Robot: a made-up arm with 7 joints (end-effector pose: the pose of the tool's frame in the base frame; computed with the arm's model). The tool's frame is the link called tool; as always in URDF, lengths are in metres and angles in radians. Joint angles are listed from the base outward.
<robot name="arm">
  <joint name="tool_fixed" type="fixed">
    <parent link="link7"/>
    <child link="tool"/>
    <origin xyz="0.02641 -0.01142 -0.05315" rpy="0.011 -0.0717 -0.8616"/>
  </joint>
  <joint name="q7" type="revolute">
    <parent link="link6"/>
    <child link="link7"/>
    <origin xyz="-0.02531 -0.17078 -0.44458" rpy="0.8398 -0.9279 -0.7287"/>
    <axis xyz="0 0 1"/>
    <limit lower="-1.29" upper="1.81" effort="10" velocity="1.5"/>
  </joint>
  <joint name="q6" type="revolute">
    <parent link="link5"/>
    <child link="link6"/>
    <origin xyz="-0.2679 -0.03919 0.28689" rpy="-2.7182 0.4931 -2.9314"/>
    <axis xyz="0 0 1"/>
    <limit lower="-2.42" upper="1.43" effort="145" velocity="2.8"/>
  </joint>
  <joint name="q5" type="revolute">
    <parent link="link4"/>
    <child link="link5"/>
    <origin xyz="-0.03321 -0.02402 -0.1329" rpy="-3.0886 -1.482 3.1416"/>
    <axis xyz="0 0 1"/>
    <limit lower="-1.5" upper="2.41" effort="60" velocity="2.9"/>
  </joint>
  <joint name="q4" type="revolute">
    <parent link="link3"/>
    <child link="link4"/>
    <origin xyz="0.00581 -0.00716 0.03" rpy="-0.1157 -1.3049 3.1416"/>
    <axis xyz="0 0 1"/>
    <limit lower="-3.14" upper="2.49" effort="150" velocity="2.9"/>
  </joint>
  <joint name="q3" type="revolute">
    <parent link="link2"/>
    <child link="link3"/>
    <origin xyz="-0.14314 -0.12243 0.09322" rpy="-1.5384 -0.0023 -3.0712"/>
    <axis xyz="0 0 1"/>
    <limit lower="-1.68" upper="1.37" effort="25" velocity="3.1"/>
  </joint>
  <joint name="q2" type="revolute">
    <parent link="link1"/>
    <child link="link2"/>
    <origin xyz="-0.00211 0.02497 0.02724" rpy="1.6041 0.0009 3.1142"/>
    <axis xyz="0 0 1"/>
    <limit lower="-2.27" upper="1.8" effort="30" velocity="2.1"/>
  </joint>
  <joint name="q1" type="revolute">
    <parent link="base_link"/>
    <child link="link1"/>
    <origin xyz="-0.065 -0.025 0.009" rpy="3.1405 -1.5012 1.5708"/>
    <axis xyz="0 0 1"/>
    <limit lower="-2.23" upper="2.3" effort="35" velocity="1"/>
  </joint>
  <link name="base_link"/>
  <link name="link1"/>
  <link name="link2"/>
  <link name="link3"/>
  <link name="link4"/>
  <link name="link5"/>
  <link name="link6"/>
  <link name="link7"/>
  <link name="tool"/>
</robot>
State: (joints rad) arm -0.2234 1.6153 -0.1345 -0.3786 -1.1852 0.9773 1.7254
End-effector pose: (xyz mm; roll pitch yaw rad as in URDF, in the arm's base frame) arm 536.5 252.2 585.2 1.0743 0.9411 -2.3543
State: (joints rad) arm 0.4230 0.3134 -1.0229 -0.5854 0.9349 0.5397 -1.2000
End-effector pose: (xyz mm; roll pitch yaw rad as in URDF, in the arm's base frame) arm -62.5 723.5 455.9 2.0495 -0.4220 1.1440
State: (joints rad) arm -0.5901 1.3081 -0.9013 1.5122 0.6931 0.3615 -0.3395
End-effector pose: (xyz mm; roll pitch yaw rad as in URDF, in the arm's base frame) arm -497.4 -451.2 -751.6 0.2999 0.9356 -0.6979
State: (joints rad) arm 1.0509 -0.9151 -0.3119 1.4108 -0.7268 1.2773 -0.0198
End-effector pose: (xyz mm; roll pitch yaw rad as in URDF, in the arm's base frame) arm -704.2 303.3 260.4 -0.7631 0.7777 -2.4956
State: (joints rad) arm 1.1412 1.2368 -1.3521 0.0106 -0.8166 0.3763 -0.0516
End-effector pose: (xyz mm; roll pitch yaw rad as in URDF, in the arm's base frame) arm 339.4 404.4 505.4 -1.4838 -1.1671 -2.8015
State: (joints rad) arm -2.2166 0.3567 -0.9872 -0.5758 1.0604 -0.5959 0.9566
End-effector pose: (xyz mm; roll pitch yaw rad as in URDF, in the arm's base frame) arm -370.7 644.1 -312.2 -0.4234 -0.2700 -2.1671
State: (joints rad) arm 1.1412 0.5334 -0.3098 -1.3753 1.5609 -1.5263 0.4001
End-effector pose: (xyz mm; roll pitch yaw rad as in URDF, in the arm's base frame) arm 298.5 481.1 -564.5 1.0905 0.5384 -1.9516
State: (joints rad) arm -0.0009 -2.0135 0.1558 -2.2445 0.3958 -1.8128 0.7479
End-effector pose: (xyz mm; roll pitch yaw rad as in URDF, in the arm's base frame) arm 677.3 -301.2 523.3 -1.2665 0.2514 1.7112
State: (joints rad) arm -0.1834 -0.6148 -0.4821 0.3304 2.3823 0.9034 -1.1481
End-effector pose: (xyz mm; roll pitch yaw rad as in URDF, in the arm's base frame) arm -408.2 691.2 540.9 2.0074 -0.5956 1.5626
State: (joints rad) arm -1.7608 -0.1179 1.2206 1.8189 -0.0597 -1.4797 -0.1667
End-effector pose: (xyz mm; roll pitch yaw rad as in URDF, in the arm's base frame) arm 608.9 -170.3 447.4 3.1281 0.8832 -1.1072
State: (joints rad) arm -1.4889 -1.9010 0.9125 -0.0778 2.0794 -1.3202 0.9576
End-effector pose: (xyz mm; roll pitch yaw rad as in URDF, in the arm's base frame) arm 509.3 -177.5 -285.3 -0.4342 -0.5027 1.8108
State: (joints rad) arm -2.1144 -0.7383 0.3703 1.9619 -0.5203 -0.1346 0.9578
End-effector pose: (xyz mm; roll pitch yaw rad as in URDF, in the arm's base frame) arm 516.8 -506.8 -54.7 -3.0149 -0.8536 -2.9965
